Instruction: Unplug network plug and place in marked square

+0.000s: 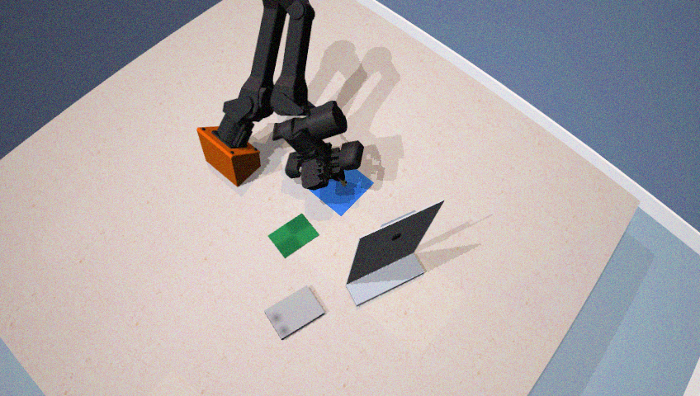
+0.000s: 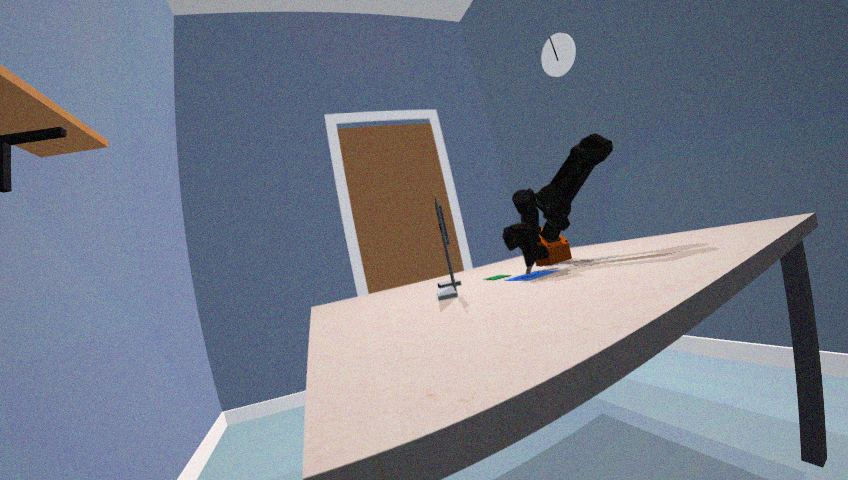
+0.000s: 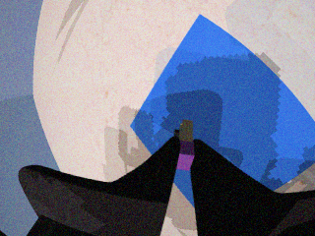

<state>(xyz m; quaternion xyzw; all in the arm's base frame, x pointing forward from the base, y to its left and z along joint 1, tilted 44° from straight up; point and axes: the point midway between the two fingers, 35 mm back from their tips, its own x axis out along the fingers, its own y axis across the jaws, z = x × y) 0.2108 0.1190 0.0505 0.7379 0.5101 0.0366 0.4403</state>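
The blue marked square lies 10 mm behind my gripper tip and 30 mm below it. The rest, counted from my gripper tip: purple network plug (right at my gripper tip); then green square (10 mm ahead, 170 mm to the right, 30 mm below); then upright grey panel (210 mm ahead, 100 mm to the right, 100 mm above).
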